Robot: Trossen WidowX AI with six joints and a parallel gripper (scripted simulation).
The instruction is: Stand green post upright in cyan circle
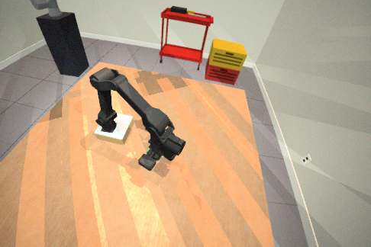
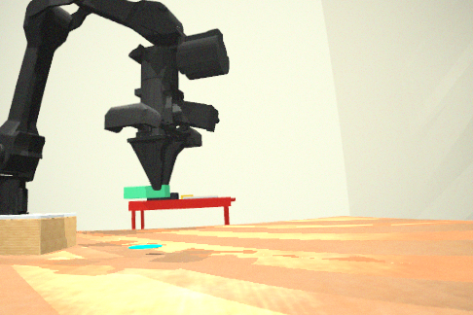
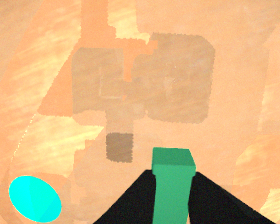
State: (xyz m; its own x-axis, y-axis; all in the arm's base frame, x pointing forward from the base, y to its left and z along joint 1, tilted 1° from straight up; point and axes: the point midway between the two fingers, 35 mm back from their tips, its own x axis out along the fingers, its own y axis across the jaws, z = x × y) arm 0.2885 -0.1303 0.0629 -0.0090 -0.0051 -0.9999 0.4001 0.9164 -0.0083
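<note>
My gripper tip is 15 cm to the right of the cyan circle, 9 cm above it and 4 cm past it. Round my gripper tip: green post 2 cm behind, 1 cm to the left.
</note>
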